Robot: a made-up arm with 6 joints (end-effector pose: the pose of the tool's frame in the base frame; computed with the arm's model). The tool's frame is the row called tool.
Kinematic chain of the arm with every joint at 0, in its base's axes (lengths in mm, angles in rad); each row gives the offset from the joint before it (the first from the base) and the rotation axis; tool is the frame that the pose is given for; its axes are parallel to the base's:
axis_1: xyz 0 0 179.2 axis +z
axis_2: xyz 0 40.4 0 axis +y
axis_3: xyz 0 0 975.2 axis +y
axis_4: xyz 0 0 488.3 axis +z
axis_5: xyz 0 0 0 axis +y
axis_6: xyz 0 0 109.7 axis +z
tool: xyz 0 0 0
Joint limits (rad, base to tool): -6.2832..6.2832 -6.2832..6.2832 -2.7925..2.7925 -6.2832..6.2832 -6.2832..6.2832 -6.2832..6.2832
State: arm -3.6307 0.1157 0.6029 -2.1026 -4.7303 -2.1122
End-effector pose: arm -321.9 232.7 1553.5 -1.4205 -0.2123 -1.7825
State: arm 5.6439 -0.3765 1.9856 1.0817 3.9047 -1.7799
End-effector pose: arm 25.5 -52.0 1106.0 1.6984 -0.0517 -2.4422
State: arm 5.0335 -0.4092 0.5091 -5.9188 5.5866 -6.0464
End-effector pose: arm -110.6 380.9 1650.0 -0.2974 -0.5383 -0.6407
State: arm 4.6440 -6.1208 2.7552 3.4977 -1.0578 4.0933
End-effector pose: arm 60.5 -195.3 593.1 -2.3550 -0.2813 -0.6092
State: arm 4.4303 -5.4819 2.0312 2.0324 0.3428 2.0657
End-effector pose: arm -178.9 -881.1 299.1 -0.5591 2.8989 -0.8276
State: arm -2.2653 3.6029 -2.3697 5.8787 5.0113 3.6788
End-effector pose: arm 46.6 -71.6 -430.7 0.3986 0.1097 1.2684
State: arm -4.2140 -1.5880 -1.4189 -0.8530 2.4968 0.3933
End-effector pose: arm 520.5 -937.0 -228.7 -0.8314 0.1110 -2.8873
